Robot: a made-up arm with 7 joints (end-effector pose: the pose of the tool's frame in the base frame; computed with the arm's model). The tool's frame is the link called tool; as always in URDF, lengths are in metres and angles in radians.
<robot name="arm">
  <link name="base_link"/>
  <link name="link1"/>
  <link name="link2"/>
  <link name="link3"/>
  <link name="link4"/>
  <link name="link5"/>
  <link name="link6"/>
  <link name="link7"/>
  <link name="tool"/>
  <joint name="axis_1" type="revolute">
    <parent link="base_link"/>
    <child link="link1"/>
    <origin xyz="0.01 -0.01 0.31" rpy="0 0 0"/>
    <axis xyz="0 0 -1"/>
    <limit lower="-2.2" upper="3.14" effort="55" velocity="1.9"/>
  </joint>
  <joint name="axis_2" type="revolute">
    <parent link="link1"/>
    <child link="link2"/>
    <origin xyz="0.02 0.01 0.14" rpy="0 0 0"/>
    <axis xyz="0 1 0"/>
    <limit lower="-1.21" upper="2.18" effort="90" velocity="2.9"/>
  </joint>
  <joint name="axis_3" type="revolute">
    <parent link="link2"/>
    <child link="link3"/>
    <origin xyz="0.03 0 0.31" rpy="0 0 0"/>
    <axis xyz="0 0 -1"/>
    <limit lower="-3.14" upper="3.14" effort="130" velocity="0.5"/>
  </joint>
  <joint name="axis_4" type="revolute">
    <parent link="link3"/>
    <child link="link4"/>
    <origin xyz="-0.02 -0.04 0.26" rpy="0 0 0"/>
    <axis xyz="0 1 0"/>
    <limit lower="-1.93" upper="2.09" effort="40" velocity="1.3"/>
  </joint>
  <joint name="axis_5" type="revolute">
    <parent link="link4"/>
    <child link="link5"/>
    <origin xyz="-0.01 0 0.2" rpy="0 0 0"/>
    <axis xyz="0 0 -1"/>
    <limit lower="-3.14" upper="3.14" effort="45" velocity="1.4"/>
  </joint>
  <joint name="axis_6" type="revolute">
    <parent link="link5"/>
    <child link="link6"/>
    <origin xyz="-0.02 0 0.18" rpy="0 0 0"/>
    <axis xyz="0 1 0"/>
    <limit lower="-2.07" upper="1.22" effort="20" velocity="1.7"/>
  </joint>
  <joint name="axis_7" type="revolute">
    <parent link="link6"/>
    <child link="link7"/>
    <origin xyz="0.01 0.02 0.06" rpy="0 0 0"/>
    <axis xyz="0 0 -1"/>
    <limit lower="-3.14" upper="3.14" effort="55" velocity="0.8"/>
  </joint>
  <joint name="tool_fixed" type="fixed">
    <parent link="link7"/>
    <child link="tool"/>
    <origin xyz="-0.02 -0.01 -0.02" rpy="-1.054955 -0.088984 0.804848"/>
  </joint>
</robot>
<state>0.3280 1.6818 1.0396 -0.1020 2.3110 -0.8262 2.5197</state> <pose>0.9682 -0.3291 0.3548 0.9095 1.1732 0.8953</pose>
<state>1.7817 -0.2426 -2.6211 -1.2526 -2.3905 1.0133 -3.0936</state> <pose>-0.1882 -0.2193 1.1635 -0.6060 -1.9393 -0.7754</pose>
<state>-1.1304 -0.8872 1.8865 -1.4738 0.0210 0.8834 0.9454</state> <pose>-0.5227 -0.1477 0.9523 -0.2168 0.0350 -1.2583</pose>
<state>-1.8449 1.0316 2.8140 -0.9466 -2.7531 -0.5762 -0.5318</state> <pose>-0.4020 0.8158 0.5951 0.4748 -0.2760 -2.6856</pose>
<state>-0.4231 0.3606 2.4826 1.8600 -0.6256 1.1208 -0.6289</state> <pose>0.0174 -0.2112 0.9713 1.5065 -0.5431 -0.1231</pose>
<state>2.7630 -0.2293 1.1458 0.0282 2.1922 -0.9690 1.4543</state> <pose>0.1536 0.0880 1.4009 -0.7422 -0.5001 -0.7918</pose>
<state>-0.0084 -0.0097 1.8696 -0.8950 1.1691 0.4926 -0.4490</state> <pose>0.1189 0.3470 1.2743 -1.1884 -0.0270 -1.8503</pose>
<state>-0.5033 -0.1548 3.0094 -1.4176 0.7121 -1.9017 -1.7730</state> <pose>0.3029 0.2197 1.0832 1.1474 -2.4701 -0.3970</pose>
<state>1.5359 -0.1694 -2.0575 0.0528 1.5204 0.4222 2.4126</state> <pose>0.0699 0.0780 1.4229 -0.7338 1.6348 -2.2267</pose>
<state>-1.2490 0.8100 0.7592 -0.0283 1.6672 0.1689 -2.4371</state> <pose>0.2473 0.6602 1.1515 -0.6237 -0.3510 2.0960</pose>
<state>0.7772 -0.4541 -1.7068 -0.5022 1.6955 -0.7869 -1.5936</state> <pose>-0.3769 0.0685 1.3223 -2.0120 -1.4247 1.0255</pose>
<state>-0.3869 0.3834 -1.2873 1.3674 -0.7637 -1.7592 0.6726</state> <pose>0.3147 0.4377 1.0414 0.3188 -0.1857 1.4216</pose>
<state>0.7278 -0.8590 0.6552 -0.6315 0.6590 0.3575 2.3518</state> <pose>-0.4781 0.6233 0.9180 1.4526 0.4282 -2.5578</pose>
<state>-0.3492 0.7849 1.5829 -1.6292 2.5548 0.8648 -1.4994</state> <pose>0.2179 0.5127 0.8285 -1.5812 -1.7423 -0.6654</pose>
